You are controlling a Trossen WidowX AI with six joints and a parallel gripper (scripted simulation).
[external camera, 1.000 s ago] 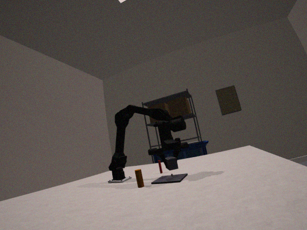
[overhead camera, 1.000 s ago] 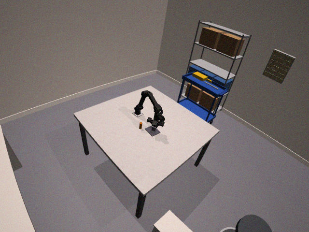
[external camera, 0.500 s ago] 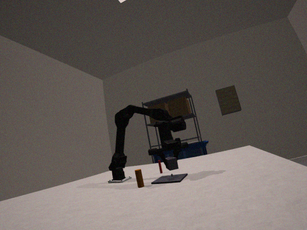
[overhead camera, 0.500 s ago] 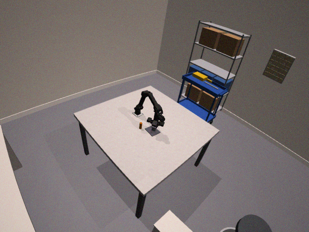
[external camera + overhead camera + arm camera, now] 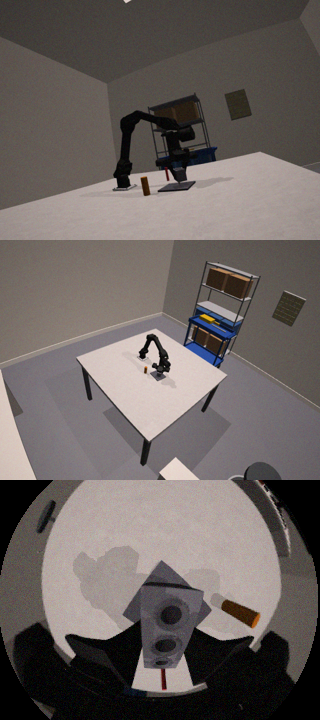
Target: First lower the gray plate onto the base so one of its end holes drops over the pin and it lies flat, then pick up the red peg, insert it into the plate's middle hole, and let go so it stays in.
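The dark base lies 30 mm below my gripper tip, 20 mm behind it and 10 mm to the left of it. Round my gripper tip: red peg 190 mm to the left, 110 mm behind; then orange cylinder 140 mm behind, 70 mm to the right; then gray plate 30 mm above.
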